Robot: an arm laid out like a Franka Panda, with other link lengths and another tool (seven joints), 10 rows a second.
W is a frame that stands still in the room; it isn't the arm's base.
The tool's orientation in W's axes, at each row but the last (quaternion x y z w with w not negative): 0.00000 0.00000 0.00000 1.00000; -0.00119 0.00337 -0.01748 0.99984; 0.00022 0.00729 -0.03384 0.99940; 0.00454 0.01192 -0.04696 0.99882
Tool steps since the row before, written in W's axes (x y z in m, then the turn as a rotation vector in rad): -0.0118 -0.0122 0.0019 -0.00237 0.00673 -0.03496; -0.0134 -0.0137 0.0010 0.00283 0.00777 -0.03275; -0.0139 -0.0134 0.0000 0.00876 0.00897 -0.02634; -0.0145 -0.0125 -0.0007 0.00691 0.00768 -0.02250
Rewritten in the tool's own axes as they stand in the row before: -0.0118 -0.0122 0.0019 -0.00237 0.00673 -0.03496; -0.0129 -0.0142 0.0009 0.00278 0.00795 -0.03271; -0.0130 -0.0143 -0.0002 0.00852 0.00954 -0.02622; -0.0132 -0.0138 -0.0009 0.00670 0.00812 -0.02241
